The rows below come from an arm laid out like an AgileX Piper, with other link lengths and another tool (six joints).
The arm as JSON. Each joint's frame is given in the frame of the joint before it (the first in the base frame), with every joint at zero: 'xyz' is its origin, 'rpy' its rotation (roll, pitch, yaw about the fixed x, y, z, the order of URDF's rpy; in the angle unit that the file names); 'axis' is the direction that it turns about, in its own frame. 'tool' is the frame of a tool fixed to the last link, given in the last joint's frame.
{
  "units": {
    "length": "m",
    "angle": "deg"
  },
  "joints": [
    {
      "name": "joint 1",
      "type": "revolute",
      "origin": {
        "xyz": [
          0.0,
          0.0,
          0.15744
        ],
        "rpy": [
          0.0,
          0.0,
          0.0
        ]
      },
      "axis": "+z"
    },
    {
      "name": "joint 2",
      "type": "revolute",
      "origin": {
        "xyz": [
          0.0,
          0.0,
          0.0
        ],
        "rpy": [
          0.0,
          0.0,
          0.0
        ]
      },
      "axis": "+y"
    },
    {
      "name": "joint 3",
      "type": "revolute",
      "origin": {
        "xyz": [
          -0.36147,
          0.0,
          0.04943
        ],
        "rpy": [
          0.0,
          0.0,
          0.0
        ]
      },
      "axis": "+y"
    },
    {
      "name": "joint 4",
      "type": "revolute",
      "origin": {
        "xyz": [
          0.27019,
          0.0,
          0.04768
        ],
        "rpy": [
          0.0,
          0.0,
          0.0
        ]
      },
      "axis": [
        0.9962,
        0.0,
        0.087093
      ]
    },
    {
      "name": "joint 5",
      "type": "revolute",
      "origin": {
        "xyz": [
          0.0,
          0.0,
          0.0
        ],
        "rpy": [
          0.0,
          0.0,
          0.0
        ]
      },
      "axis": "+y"
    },
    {
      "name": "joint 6",
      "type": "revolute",
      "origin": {
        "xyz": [
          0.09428,
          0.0,
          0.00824
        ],
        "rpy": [
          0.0,
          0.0,
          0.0
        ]
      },
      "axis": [
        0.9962,
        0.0,
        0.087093
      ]
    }
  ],
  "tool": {
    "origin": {
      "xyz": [
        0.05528,
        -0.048,
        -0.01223
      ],
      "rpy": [
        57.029,
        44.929,
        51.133
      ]
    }
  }
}
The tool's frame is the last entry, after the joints.
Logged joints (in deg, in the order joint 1, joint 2, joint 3, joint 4, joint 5, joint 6), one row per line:
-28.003, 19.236, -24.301, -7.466, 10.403, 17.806
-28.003, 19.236, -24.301, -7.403, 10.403, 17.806
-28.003, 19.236, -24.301, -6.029, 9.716, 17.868
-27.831, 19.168, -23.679, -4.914, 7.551, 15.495
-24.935, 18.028, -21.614, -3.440, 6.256, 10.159
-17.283, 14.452, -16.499, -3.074, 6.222, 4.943
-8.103, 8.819, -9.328, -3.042, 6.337, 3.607
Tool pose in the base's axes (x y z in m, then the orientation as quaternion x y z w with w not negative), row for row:
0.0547, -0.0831, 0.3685, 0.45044, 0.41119, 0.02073, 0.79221
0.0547, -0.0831, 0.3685, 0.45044, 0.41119, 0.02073, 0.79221
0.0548, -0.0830, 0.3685, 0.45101, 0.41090, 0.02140, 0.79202
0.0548, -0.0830, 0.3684, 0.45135, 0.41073, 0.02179, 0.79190
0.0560, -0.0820, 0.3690, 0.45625, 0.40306, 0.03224, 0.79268
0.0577, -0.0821, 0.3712, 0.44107, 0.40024, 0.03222, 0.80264
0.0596, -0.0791, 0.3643, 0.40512, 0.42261, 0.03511, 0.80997
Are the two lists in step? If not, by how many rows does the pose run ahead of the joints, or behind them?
The pose runs 2 rows behind the joints: the pose in row i belongs to the joints in row i - 2.
